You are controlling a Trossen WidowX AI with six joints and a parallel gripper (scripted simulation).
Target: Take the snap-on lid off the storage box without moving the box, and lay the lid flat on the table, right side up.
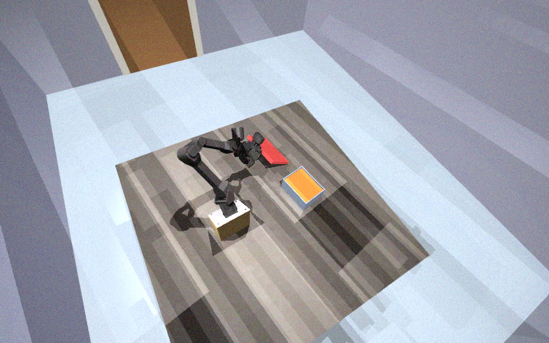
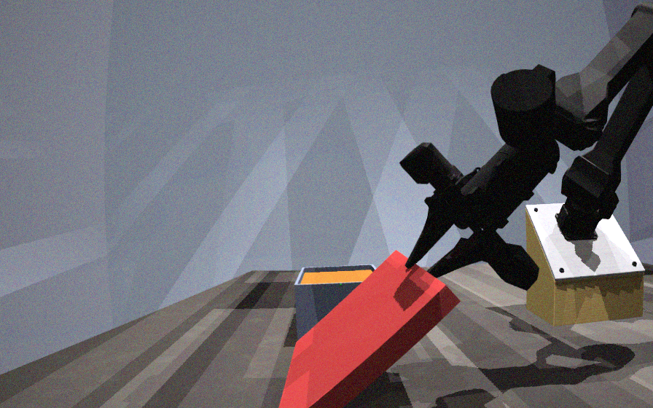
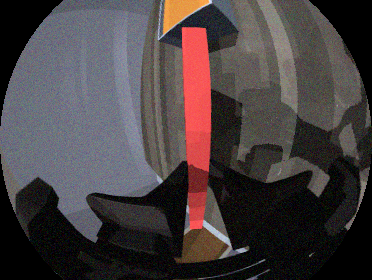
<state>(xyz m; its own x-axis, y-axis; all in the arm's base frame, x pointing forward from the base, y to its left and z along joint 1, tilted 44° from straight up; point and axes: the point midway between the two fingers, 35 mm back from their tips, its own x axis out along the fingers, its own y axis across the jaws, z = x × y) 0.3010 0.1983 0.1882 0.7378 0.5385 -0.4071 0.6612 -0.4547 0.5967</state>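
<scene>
The red lid is 6 cm ahead of my gripper tip, 1 cm to the left of it and 5 cm below it. The rest, counted from my gripper tip: storage box: 11 cm ahead, 30 cm to the right, 9 cm below.
</scene>
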